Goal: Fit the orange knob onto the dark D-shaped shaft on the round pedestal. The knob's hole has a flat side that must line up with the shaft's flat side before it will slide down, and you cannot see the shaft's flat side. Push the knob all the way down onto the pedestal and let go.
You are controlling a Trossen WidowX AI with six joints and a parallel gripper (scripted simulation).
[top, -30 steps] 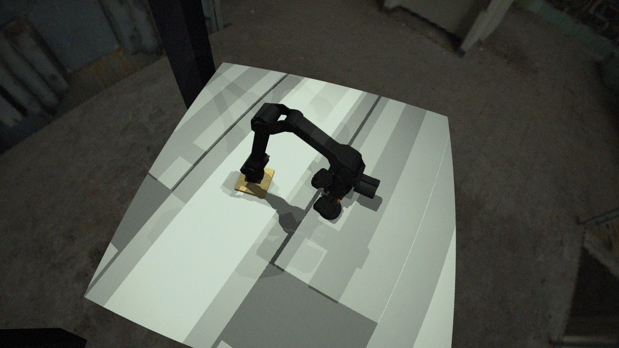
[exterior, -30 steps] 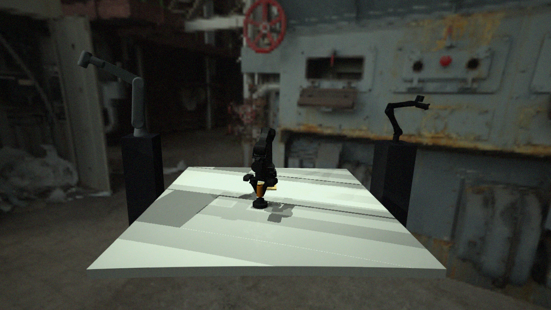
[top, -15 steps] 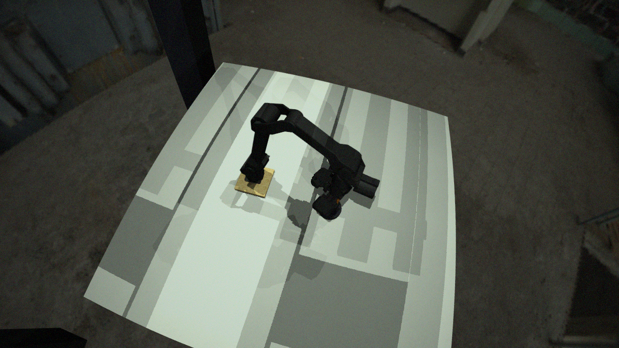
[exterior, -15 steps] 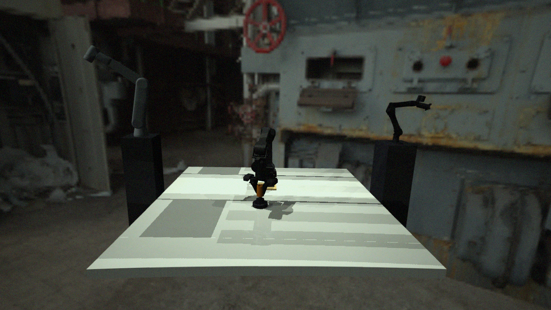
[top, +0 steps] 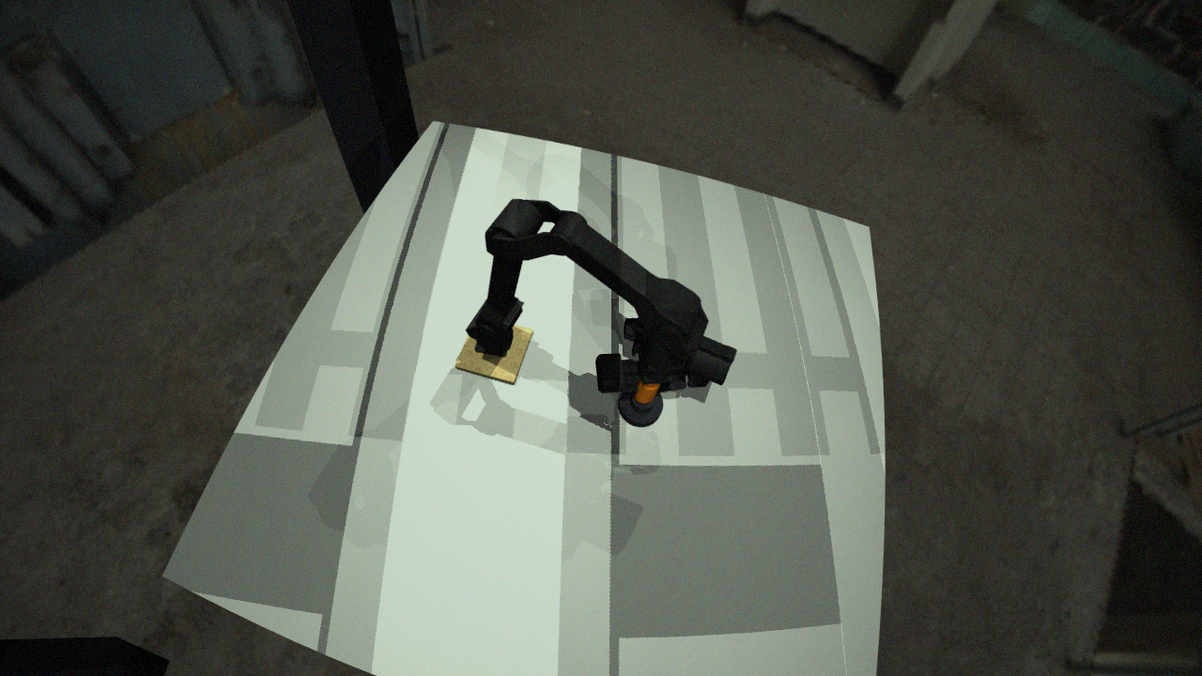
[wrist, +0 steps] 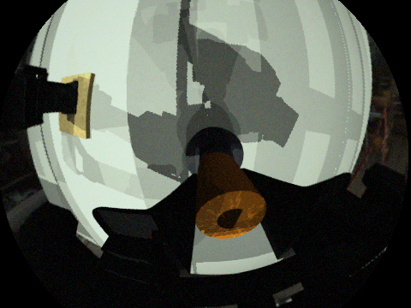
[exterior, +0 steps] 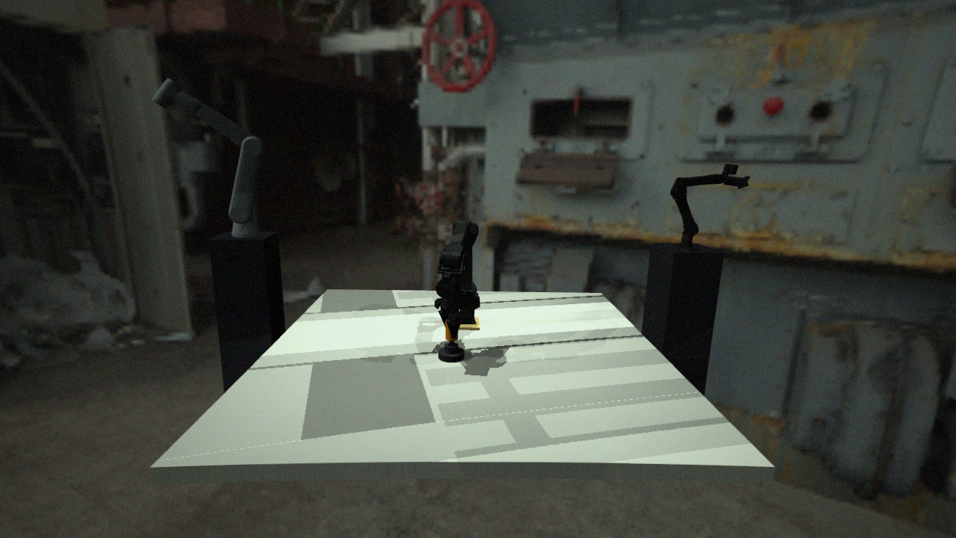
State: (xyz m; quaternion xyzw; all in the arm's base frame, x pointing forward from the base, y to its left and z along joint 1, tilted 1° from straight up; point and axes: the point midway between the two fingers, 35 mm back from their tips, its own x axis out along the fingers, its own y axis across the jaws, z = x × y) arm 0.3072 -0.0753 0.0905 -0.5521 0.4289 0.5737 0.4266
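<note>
My gripper tip is now 4 cm above the round pedestal. From my gripper tip the other things lie so: orange knob (2 cm above).
</note>
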